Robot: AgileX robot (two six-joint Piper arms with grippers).
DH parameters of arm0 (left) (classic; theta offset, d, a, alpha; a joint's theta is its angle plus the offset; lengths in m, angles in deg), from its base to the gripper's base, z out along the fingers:
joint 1: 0 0.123 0 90
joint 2: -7.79 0 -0.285 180
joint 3: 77.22 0 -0.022 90
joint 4: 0 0.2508 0 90
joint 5: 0 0 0.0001 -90
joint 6: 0 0.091 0 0
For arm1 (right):
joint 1: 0 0.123 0 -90
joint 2: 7.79 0 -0.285 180
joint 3: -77.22 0 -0.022 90
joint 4: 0 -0.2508 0 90
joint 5: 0 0 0.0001 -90
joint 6: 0 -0.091 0 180
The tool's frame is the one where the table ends.
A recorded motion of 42 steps. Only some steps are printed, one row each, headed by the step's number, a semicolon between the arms.
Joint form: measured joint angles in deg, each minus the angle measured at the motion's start. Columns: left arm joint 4, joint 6, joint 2, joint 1, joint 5, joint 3; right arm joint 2, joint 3, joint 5, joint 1, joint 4, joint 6.
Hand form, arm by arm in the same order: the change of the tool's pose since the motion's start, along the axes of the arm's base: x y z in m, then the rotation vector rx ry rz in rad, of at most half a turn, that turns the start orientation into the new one. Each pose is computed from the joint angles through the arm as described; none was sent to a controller.
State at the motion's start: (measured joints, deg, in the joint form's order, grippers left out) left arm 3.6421 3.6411 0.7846 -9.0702 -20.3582 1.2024; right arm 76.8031 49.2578 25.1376 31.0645 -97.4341 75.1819
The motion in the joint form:
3: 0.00 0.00 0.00 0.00 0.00 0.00; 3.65 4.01 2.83 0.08 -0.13 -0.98
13: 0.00 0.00 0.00 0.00 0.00 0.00; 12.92 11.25 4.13 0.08 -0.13 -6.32
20: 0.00 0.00 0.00 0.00 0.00 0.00; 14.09 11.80 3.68 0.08 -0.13 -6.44
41: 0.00 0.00 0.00 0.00 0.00 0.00; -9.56 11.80 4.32 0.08 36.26 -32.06
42: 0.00 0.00 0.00 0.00 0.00 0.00; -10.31 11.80 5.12 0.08 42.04 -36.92
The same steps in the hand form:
3: 0.0000 0.0000 0.0000 0.0000 0.0000 0.0000; 0.0123 0.0126 0.0045 0.0329 0.0138 0.0409
13: 0.0000 0.0000 0.0000 0.0000 0.0000 0.0000; 0.0469 0.0356 -0.0084 0.0694 0.1233 0.0331
20: 0.0000 0.0000 0.0000 0.0000 0.0000 0.0000; 0.0514 0.0375 -0.0128 0.0621 0.1334 0.0246
41: 0.0000 0.0000 0.0000 0.0000 0.0000 0.0000; -0.0305 -0.0170 0.0879 -0.0496 -0.1572 0.0521
42: 0.0000 0.0000 0.0000 0.0000 0.0000 0.0000; -0.0334 -0.0204 0.0868 -0.0891 -0.1443 0.0456

